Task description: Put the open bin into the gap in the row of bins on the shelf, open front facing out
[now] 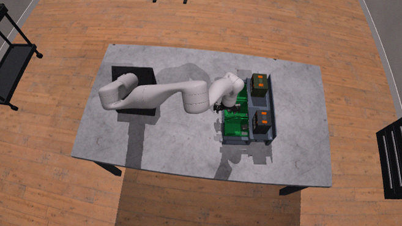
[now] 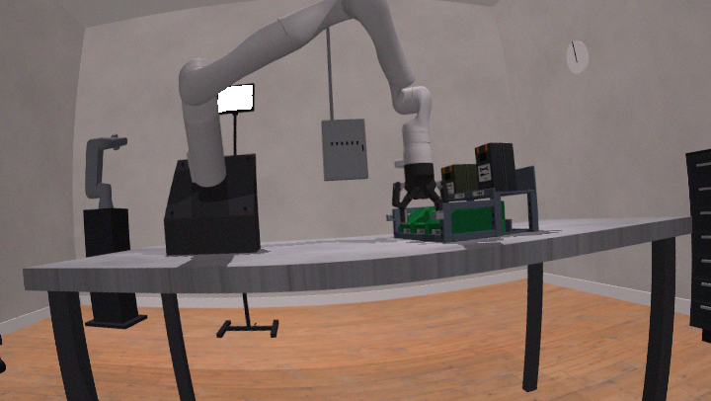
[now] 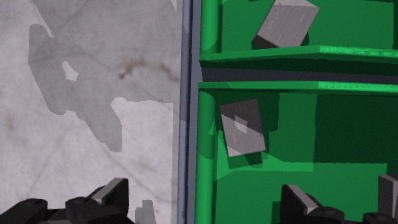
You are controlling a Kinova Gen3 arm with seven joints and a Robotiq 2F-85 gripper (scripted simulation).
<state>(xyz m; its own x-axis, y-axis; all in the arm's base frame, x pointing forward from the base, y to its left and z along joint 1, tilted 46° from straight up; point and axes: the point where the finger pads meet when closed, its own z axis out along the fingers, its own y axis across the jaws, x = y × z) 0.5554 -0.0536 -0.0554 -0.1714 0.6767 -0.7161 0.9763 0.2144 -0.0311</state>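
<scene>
My gripper is now 40 mm to the right of the grey part, 30 mm above it and 10 mm short of it. Round my hand: grey shelf 100 mm ahead, 30 mm to the left, 20 mm above.
</scene>
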